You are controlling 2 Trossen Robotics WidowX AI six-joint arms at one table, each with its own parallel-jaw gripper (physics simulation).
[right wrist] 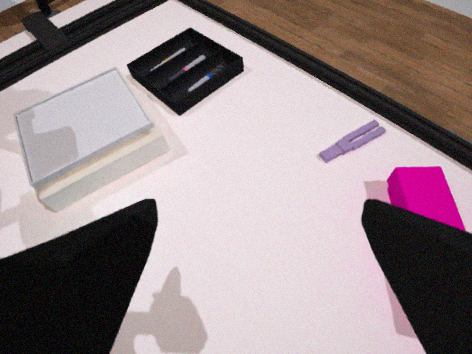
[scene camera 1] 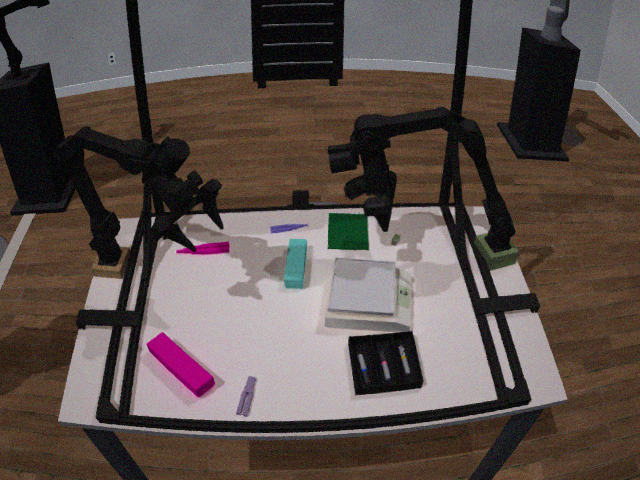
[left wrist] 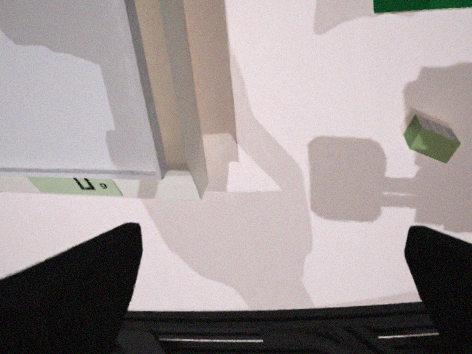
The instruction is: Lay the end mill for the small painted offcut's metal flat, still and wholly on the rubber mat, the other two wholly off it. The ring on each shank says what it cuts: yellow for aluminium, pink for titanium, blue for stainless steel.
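Places are measured from the left arm's base along level axes (x ahead, y left, z up), in metres.
Pixels of known places: left gripper, fingertip midpoint: point(scene camera 1: 387, 222) point(left wrist: 276, 240); right gripper, fingertip midpoint: point(right wrist: 260, 210) point(scene camera 1: 209, 239); left arm's base, link origin: point(scene camera 1: 497, 243); right arm's base, link origin: point(scene camera 1: 110, 257).
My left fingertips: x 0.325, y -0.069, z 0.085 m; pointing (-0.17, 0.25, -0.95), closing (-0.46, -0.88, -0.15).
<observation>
For each thing: its top centre in the pictures, then the offset to it from my left fingertips. "spot": a spot on its surface instead. Level surfaces: height alone.
- black tray, top centre: point(right wrist: 183, 60) point(scene camera 1: 385, 359) 0.112 m ahead, 0.323 m left, 0.106 m down
- blue-ringed, top centre: point(right wrist: 205, 76) point(scene camera 1: 364, 367) 0.161 m ahead, 0.322 m left, 0.120 m down
- pink-ringed, top centre: point(right wrist: 186, 66) point(scene camera 1: 385, 364) 0.113 m ahead, 0.327 m left, 0.120 m down
- yellow-ringed, top centre: point(right wrist: 168, 58) point(scene camera 1: 404, 358) 0.065 m ahead, 0.327 m left, 0.120 m down
- green rubber mat, surface height: 0.131 m down
- small green-painted offcut, top centre: point(left wrist: 434, 146) point(scene camera 1: 396, 237) 0.062 m back, 0.065 m right, 0.117 m down
- scale, surface spot: point(left wrist: 60, 115) spot: 0.051 m ahead, 0.103 m left, 0.072 m down
- teal block, top centre: point(scene camera 1: 295, 258) 0.223 m ahead, 0.038 m right, 0.099 m down
- blue-violet tool, top centre: point(scene camera 1: 289, 226) 0.203 m ahead, 0.198 m right, 0.126 m down
- magenta tool, top centre: point(scene camera 1: 202, 247) 0.455 m ahead, 0.170 m right, 0.122 m down
- magenta block, top centre: point(right wrist: 443, 239) point(scene camera 1: 178, 359) 0.564 m ahead, 0.224 m left, 0.091 m down
- purple clip, top centre: point(right wrist: 353, 139) point(scene camera 1: 246, 394) 0.428 m ahead, 0.327 m left, 0.124 m down
A black tray point(scene camera 1: 388, 388) point(right wrist: 215, 91) holds three end mills in separate compartments: blue-ringed point(scene camera 1: 362, 365) point(right wrist: 200, 83), pink-ringed point(scene camera 1: 384, 364) point(right wrist: 195, 63) and yellow-ringed point(scene camera 1: 404, 360) point(right wrist: 173, 56). The green rubber mat point(scene camera 1: 348, 231) point(left wrist: 422, 4) lies at the back. The small green-painted offcut point(scene camera 1: 395, 239) point(left wrist: 433, 142) lies right of it in scene camera 1; a greyish face shows in the left wrist view. My left gripper point(left wrist: 276, 240) is open and empty, above the table near the offcut and scale. My right gripper point(scene camera 1: 207, 238) point(right wrist: 260, 210) is open and empty, above the back left of the table.
A scale point(scene camera 1: 363, 285) point(left wrist: 60, 115) point(right wrist: 85, 125) stands between mat and tray. A teal block point(scene camera 1: 295, 263), a blue-violet tool point(scene camera 1: 287, 227), a magenta tool point(scene camera 1: 212, 248), a magenta block point(scene camera 1: 180, 364) point(right wrist: 425, 195) and a purple clip point(scene camera 1: 247, 396) point(right wrist: 350, 142) lie around. A black frame point(scene camera 1: 289, 425) borders the table.
</observation>
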